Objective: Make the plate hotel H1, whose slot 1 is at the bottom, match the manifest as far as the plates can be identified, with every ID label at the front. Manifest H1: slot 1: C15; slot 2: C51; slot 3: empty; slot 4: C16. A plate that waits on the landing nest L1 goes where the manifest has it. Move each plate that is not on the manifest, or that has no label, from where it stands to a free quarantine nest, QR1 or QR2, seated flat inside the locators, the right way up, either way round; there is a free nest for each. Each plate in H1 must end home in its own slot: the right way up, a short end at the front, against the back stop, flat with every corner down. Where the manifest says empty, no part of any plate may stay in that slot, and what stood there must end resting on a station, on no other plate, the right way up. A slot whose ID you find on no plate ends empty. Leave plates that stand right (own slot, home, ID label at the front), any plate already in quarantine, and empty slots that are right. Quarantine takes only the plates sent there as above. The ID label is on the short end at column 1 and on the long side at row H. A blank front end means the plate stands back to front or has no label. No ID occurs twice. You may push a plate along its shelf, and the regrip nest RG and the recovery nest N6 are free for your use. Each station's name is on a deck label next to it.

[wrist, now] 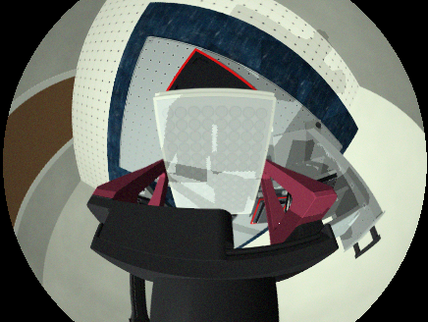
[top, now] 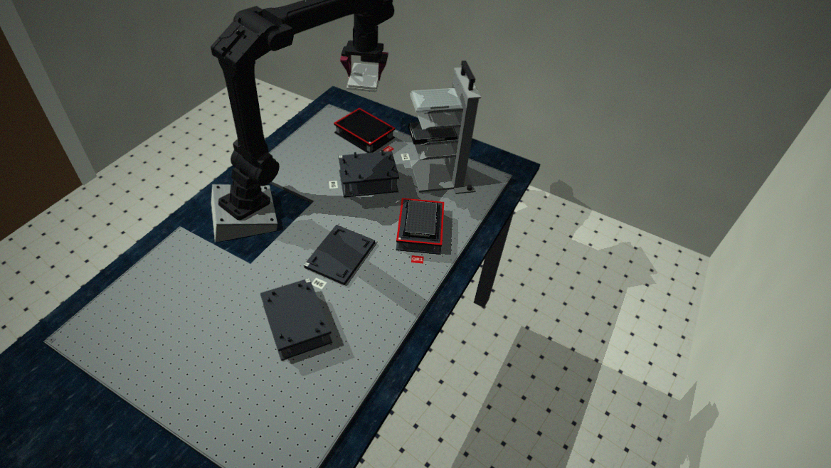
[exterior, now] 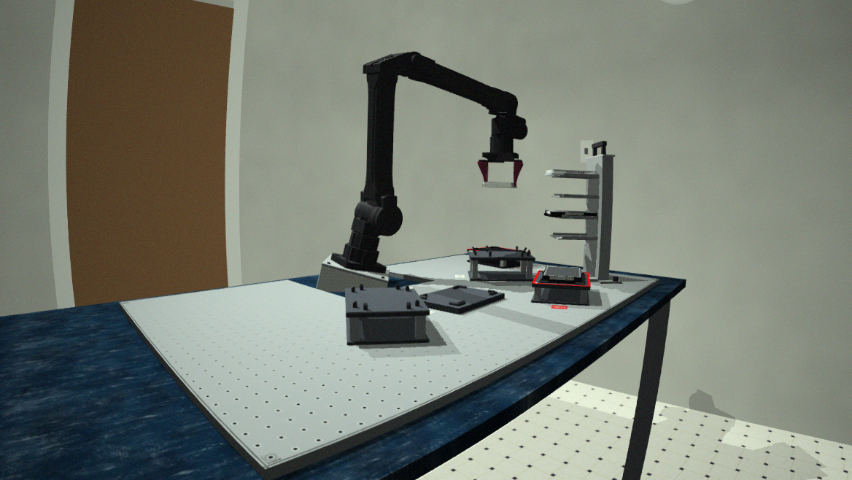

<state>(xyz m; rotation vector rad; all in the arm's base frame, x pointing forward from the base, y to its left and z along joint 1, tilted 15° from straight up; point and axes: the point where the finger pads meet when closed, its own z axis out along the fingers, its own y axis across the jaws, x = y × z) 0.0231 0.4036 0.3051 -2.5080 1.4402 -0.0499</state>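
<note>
Now: hand 21 cm above the quarantine nest QR2, 3 cm to the right of it and 2 cm past it. Also, from my hand: quarantine nest QR1: 37 cm ahead, 21 cm to the right, 21 cm below; raised regrip nest RG: 19 cm below, 14 cm to the right, 13 cm ahead; plate hotel H1: 31 cm ahead, 8 cm below, 6 cm to the left.
</note>
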